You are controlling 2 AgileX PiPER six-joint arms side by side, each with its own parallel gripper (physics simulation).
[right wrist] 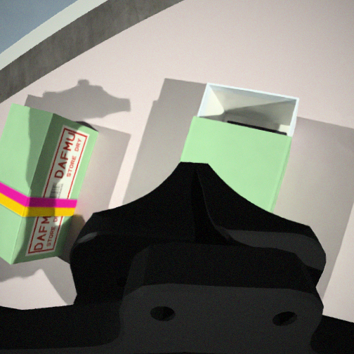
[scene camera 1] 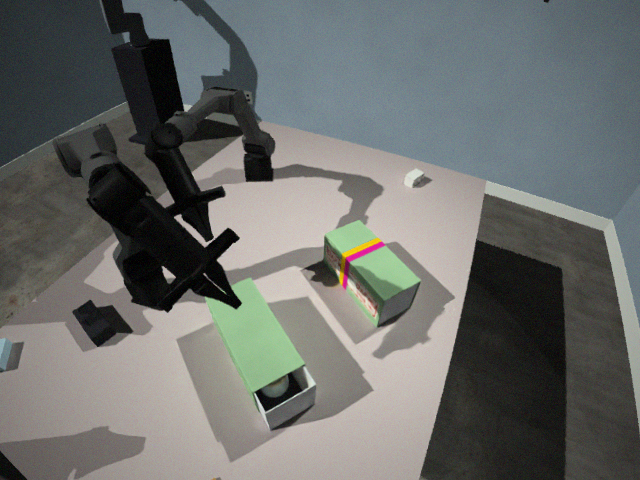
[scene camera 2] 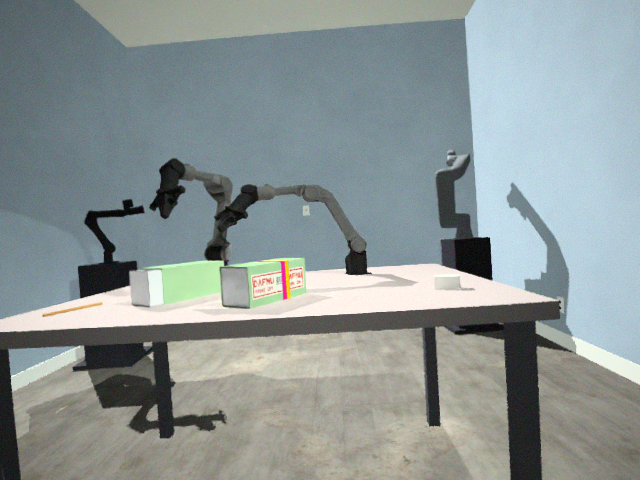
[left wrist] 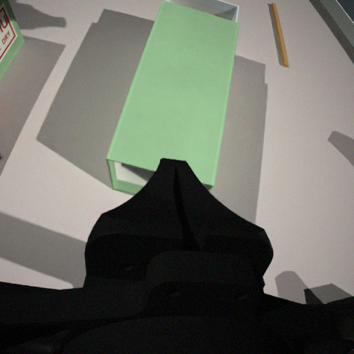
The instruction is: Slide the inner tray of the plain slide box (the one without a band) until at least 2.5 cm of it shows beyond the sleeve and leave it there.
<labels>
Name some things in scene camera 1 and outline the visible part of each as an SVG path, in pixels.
My left gripper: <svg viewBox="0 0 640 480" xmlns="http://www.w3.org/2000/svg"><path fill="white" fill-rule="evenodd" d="M179 176L167 185L175 203L165 209L173 217L181 214L182 219L208 242L214 238L209 222L208 202L223 198L226 193L222 186L201 192L192 174Z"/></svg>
My right gripper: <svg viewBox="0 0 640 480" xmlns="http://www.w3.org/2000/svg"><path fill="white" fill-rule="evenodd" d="M232 229L227 228L206 247L185 229L179 239L164 254L156 258L159 263L176 277L157 299L157 305L168 313L189 288L197 295L221 301L236 310L241 306L242 302L232 290L222 265L217 261L233 243L240 239Z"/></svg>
A black block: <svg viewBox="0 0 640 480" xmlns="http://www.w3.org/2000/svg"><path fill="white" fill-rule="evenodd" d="M89 300L72 313L92 342L99 347L116 333L94 303Z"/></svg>
</labels>
